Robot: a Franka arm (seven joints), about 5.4 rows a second.
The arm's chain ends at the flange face. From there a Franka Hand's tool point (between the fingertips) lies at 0.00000 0.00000 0.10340 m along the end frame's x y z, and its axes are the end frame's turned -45 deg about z.
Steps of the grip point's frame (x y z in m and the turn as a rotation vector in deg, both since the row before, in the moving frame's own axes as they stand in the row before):
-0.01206 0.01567 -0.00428 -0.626 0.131 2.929
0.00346 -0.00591 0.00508 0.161 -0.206 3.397
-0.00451 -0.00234 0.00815 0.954 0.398 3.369
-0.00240 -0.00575 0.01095 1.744 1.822 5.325
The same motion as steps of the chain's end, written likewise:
0.00160 0.01895 -0.00427 -0.350 0.535 2.929
-0.00126 -0.00667 0.00508 -0.032 -0.260 3.397
-0.00419 0.00328 0.00817 0.956 -0.393 3.369
-0.00607 0.00217 0.01105 2.522 0.055 5.325

